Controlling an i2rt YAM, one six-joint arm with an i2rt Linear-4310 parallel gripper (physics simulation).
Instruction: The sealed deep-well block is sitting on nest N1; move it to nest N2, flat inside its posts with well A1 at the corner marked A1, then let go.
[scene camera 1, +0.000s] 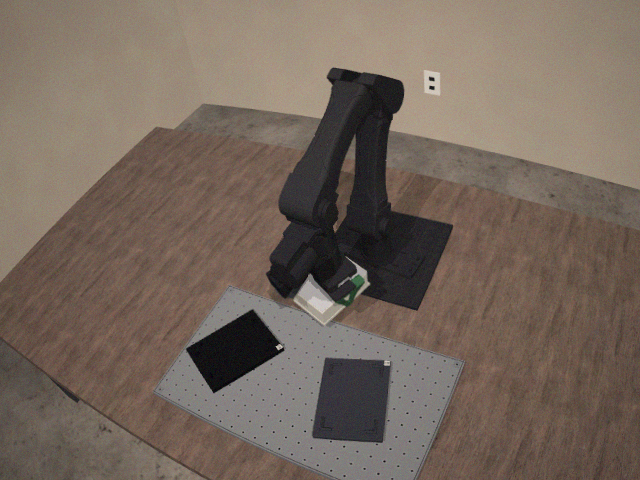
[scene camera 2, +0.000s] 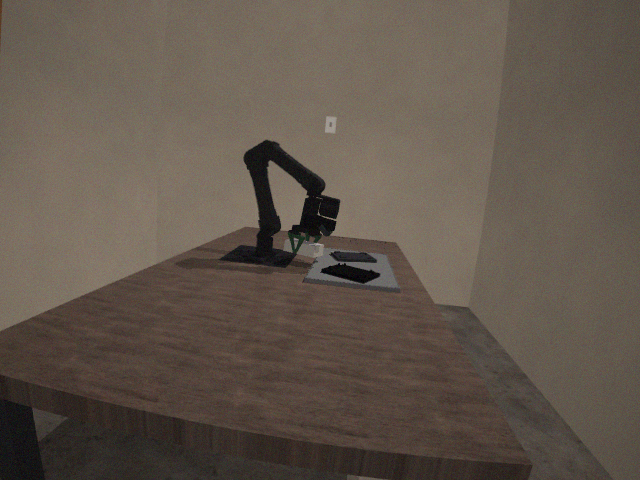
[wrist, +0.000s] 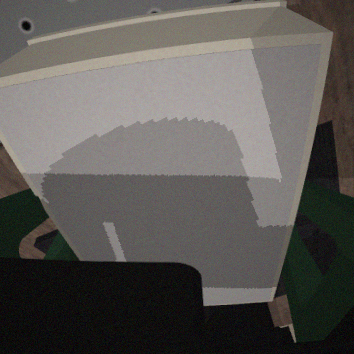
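Observation:
The sealed deep-well block is pale cream with a light grey top. It is off both nests, raised low over the table at the pegboard's back edge. My gripper is shut on it, with green fingers against two opposite sides. A black nest and a dark blue-grey nest are both vacant, each with a small white corner tag in scene view 1. The tags are too small to read, so I cannot tell N1 from N2. The block's A1 corner cannot be made out.
The grey perforated board carries both nests, which are turned at different angles. The arm's black base plate lies behind the board on the wooden table. Part of the board shows past the block in the wrist view.

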